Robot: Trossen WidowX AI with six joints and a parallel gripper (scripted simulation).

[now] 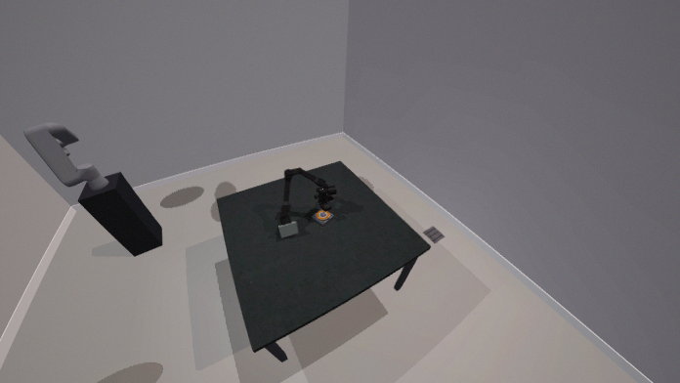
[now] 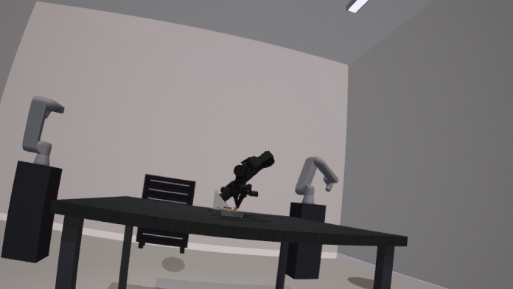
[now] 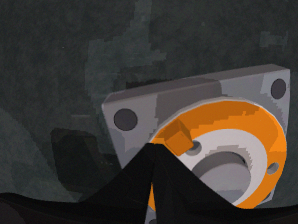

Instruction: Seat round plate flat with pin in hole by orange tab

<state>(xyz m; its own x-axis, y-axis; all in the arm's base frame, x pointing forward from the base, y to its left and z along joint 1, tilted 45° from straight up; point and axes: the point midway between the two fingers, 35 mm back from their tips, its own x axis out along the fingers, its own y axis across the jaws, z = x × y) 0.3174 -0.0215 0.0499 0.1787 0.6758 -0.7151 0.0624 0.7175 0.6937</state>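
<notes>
Right now my gripper tip is 30 mm past the base, 40 mm to the left of it and 20 mm above it.
</notes>
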